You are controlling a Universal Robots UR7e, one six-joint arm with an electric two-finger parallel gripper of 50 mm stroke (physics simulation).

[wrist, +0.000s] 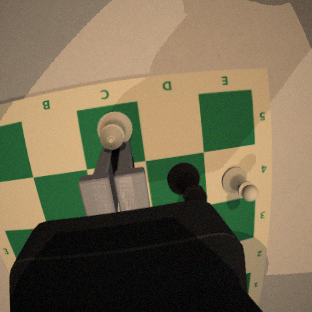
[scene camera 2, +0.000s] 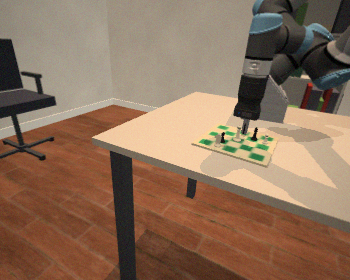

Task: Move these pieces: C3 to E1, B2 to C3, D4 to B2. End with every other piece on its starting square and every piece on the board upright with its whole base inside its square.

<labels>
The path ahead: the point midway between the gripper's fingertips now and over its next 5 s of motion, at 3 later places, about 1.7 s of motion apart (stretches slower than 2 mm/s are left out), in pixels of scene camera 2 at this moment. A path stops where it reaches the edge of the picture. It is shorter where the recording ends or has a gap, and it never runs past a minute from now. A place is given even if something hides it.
My gripper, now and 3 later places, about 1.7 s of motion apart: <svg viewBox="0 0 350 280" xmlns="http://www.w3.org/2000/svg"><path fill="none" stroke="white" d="M244 132L241 134L239 138L259 146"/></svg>
</labels>
